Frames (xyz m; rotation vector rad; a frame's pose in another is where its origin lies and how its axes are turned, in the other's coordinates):
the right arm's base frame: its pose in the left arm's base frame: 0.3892 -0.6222 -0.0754 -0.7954 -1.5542 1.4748
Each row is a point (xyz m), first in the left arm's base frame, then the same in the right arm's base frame.
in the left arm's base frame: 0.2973 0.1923 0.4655
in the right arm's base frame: 0.8347 -0.4366 -0.2778
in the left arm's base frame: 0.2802 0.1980 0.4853
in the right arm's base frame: 0.8503 -0.4539 -0.2646
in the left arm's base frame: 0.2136 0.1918 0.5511
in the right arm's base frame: 0.8844 -0.5133 -0.2006
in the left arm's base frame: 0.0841 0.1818 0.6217
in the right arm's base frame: 0.9446 -0.5719 -0.0789
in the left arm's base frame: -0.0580 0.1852 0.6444
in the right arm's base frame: 1.0154 -0.5804 0.0461
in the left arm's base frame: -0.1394 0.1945 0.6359
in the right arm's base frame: 1.0594 -0.5631 0.1136
